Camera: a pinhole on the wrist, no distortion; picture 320 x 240 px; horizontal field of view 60.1 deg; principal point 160.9 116.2 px. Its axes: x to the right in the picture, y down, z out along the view. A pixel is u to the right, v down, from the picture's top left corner.
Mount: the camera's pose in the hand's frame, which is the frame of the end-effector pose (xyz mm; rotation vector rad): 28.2 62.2 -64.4 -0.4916 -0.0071 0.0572
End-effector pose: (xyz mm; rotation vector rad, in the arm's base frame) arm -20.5 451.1 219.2 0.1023 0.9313 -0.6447
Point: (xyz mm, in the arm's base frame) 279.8 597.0 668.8
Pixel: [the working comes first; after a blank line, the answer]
In the camera's frame: -312.0 -97.1 512.9

outside the picture
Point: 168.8 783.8 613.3
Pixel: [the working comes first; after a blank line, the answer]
In the camera's frame: -397.3 79.8 404.5

outside the picture
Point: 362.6 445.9 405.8
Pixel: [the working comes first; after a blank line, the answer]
In the camera's frame: -4.0 -114.7 452.1

158 46
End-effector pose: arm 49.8 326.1 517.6 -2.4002 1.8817 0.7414
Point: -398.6 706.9 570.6
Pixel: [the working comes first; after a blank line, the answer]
In the camera's frame: -459.1 115.8 384.2

outside the picture
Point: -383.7 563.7 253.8
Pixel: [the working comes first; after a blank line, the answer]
In the camera's frame: -215.9 -63.4 557.0

54 85
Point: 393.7 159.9 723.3
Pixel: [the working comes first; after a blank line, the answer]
In the camera's frame: 94.1 -109.6 -386.2

behind the camera
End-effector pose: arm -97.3 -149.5 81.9 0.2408 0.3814 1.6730
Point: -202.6 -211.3 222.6
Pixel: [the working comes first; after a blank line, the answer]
In the camera's frame: -78.8 18.1 176.9

38 145
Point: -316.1 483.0 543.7
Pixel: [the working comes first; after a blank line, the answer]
In the camera's frame: 608.8 -37.8 526.3

outside the picture
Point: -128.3 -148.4 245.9
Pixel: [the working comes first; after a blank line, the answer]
In the camera's frame: -32.6 -69.0 194.3

114 18
